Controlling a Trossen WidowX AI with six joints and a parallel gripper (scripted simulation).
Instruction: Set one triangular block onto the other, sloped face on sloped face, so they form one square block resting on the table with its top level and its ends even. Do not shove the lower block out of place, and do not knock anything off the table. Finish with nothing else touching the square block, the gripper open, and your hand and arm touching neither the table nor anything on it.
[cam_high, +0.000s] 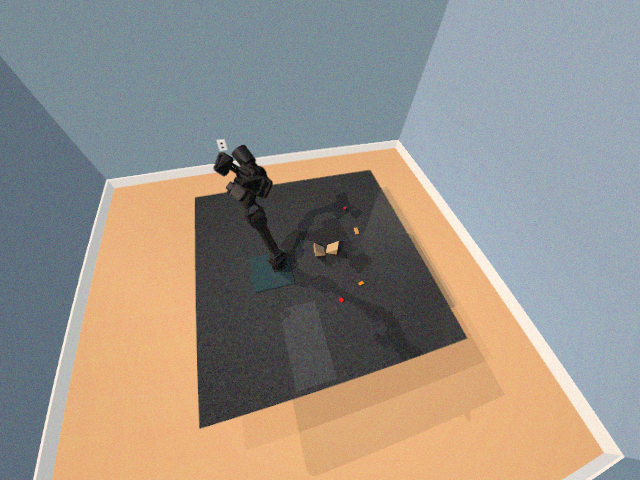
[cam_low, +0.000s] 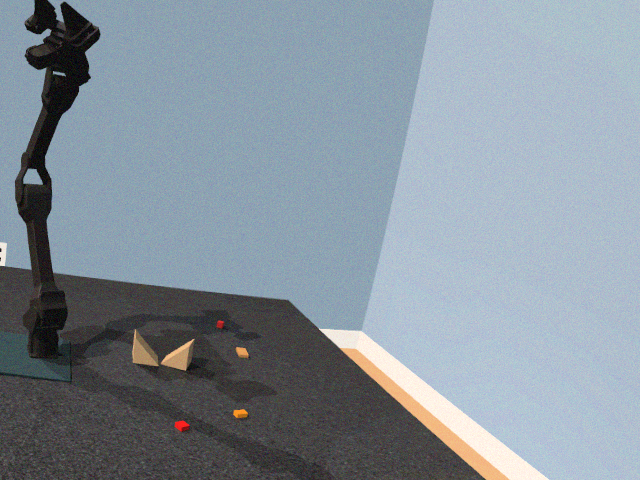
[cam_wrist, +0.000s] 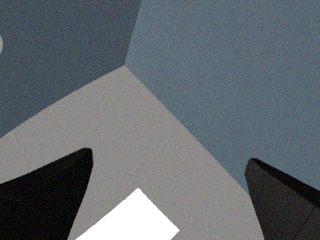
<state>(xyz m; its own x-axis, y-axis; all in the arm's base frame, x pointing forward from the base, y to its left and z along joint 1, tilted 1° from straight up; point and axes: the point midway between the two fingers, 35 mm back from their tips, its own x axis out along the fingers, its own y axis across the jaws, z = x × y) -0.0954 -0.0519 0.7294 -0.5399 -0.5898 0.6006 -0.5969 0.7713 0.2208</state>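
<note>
Now: the triangular block 450 mm ahead of my gripper tip, 30 mm to the left of it and 740 mm below it.
</note>
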